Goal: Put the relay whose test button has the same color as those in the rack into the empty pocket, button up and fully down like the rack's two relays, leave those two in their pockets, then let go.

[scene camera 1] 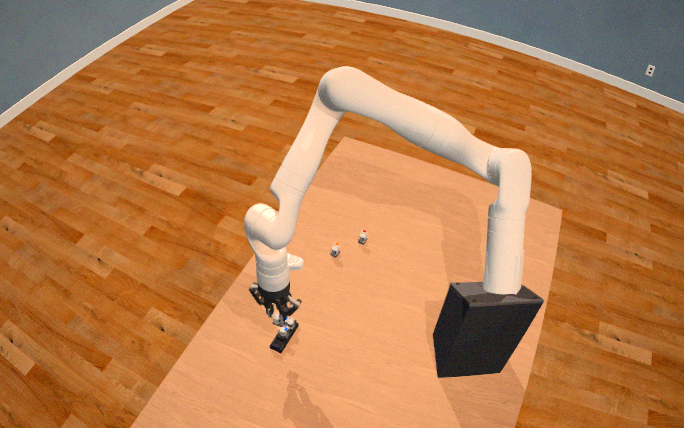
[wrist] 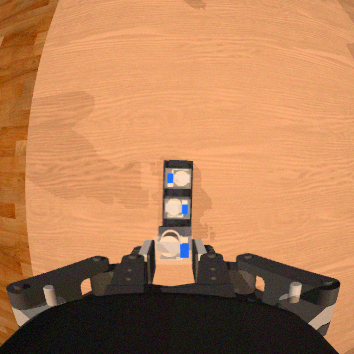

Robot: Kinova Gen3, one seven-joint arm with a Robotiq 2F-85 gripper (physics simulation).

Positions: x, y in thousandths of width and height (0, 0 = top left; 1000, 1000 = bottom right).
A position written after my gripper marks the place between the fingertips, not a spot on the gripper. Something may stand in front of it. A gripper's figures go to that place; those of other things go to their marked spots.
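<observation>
There's a black rack (wrist: 484, 462) that's 26 cm from the lens, and then my gripper (wrist: 490, 710), which is 17 cm from the lens.
</observation>
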